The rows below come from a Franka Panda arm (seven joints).
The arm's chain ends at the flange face. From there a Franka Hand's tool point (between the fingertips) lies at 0.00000 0.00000 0.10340 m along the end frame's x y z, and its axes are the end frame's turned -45 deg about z.
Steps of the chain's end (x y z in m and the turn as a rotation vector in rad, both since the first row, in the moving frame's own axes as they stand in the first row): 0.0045, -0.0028, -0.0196, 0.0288, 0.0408, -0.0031; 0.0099, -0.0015, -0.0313, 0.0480, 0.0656, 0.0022; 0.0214, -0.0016, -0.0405, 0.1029, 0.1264, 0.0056; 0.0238, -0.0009, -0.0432, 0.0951, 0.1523, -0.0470; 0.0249, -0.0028, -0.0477, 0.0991, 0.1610, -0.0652
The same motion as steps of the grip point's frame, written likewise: 0.0102, 0.0021, -0.0197, -0.0085, 0.0492, -0.0031; 0.0164, 0.0072, -0.0316, -0.0124, 0.0803, 0.0022; 0.0329, 0.0158, -0.0419, -0.0166, 0.1621, 0.0056; 0.0355, 0.0199, -0.0449, -0.0404, 0.1749, -0.0470; 0.0386, 0.0195, -0.0495, -0.0438, 0.1839, -0.0652
